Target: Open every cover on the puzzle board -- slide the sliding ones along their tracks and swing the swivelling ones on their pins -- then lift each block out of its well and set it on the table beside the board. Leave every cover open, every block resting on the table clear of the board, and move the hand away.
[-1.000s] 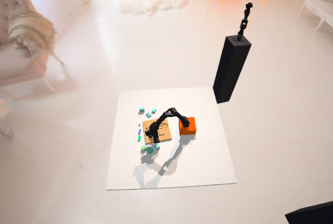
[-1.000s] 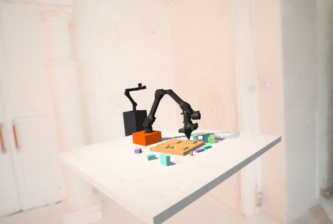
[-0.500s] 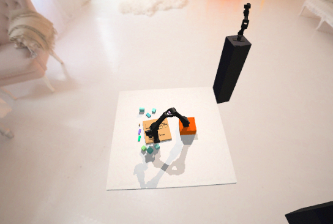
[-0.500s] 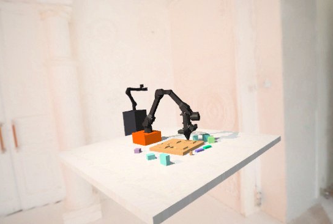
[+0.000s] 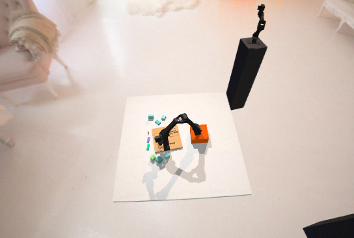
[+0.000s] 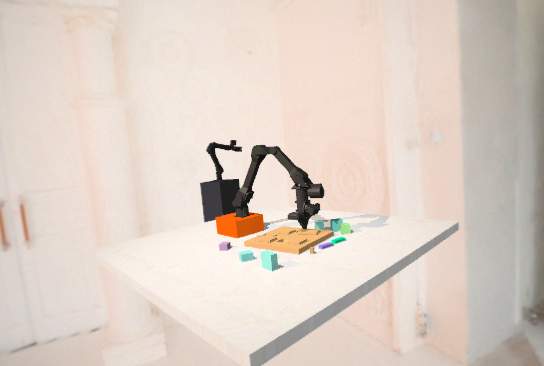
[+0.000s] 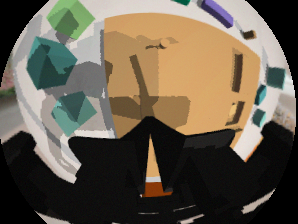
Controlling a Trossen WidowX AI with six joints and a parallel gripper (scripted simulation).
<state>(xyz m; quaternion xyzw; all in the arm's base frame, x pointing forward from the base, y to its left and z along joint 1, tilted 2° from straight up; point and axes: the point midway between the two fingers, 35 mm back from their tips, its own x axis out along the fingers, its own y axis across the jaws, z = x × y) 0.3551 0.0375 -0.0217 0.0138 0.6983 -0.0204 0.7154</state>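
Right now my gripper tip is 110 mm to the left of the tan puzzle board and 10 mm past it. Round my gripper tip: purple bar 170 mm ahead, 130 mm to the right, 20 mm below; then green block 160 mm ahead, 100 mm to the left; then green bar 190 mm ahead, 50 mm to the right, 20 mm below.
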